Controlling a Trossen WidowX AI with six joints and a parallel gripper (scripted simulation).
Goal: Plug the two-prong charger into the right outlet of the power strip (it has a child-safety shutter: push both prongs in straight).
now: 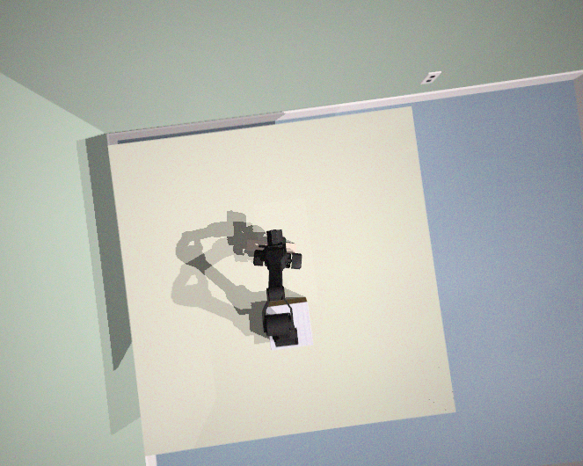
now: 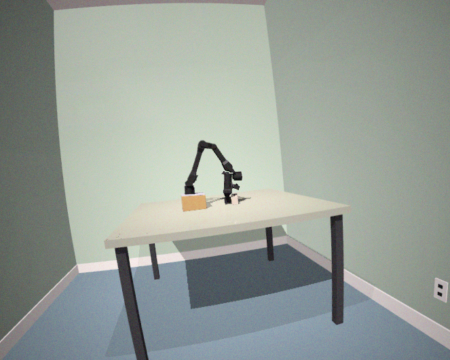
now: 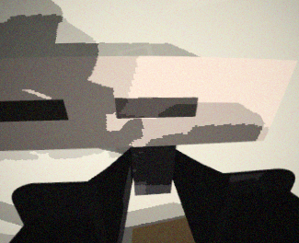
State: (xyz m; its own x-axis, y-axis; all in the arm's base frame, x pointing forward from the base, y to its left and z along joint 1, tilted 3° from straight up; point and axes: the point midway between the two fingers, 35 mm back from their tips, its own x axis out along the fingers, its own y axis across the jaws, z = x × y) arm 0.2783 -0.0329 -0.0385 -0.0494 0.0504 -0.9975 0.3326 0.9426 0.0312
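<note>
The dark two-prong charger lies 2 cm ahead of my gripper tip, 1 cm to the right of it and 1 cm above it.
</note>
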